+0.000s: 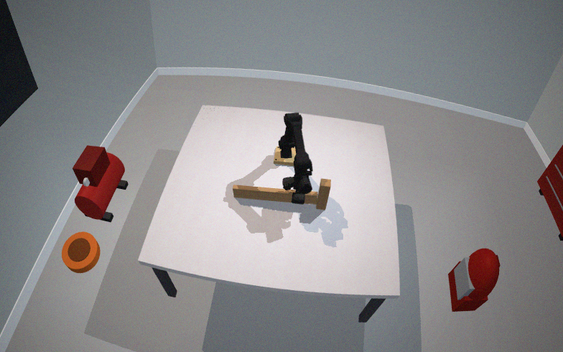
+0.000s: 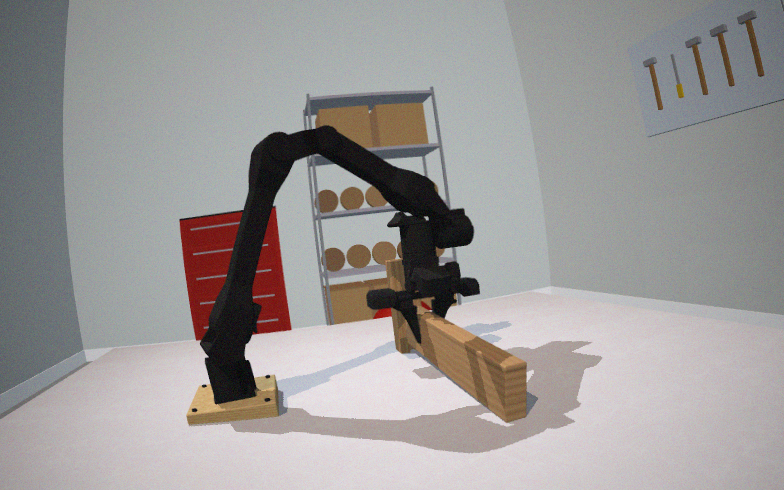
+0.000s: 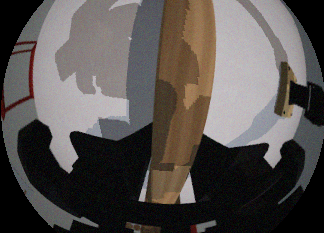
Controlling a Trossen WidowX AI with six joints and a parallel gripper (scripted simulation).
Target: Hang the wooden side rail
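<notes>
The headboard post lies 120 mm to the left of my gripper tip, 40 mm above it and 20 mm ahead of it.
</notes>
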